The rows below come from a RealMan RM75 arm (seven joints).
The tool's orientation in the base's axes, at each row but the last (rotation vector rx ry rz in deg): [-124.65, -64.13, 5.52]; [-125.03, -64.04, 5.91]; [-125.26, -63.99, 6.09]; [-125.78, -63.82, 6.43]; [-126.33, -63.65, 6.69]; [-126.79, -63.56, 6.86]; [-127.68, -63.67, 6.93]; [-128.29, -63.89, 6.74]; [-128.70, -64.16, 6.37]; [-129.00, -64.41, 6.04]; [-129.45, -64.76, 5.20]
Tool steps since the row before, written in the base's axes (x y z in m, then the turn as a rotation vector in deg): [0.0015, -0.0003, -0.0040, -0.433, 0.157, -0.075]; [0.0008, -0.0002, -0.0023, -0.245, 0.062, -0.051]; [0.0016, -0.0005, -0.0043, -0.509, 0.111, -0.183]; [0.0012, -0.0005, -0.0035, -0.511, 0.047, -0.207]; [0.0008, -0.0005, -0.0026, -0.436, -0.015, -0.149]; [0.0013, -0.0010, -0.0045, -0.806, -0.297, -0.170]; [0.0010, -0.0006, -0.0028, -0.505, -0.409, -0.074]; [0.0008, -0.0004, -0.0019, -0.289, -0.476, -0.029]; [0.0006, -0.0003, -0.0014, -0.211, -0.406, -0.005]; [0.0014, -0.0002, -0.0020, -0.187, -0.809, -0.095]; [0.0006, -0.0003, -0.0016, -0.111, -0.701, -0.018]
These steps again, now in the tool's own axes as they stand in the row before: [-0.0002, 0.0036, 0.0024, -0.172, -0.318, 0.295]; [-0.0002, 0.0020, 0.0014, -0.119, -0.164, 0.159]; [-0.0003, 0.0039, 0.0025, -0.278, -0.287, 0.381]; [-0.0004, 0.0031, 0.0020, -0.332, -0.248, 0.367]; [-0.0004, 0.0023, 0.0015, -0.319, -0.205, 0.263]; [-0.0008, 0.0040, 0.0026, -0.769, -0.324, 0.266]; [-0.0003, 0.0026, 0.0016, -0.642, -0.124, 0.029]; [-0.0001, 0.0018, 0.0010, -0.545, 0.029, -0.114]; [-0.0001, 0.0013, 0.0008, -0.439, 0.039, -0.125]; [0.0004, 0.0022, 0.0011, -0.742, 0.287, -0.256]; [-0.0002, 0.0014, 0.0010, -0.598, 0.250, -0.291]
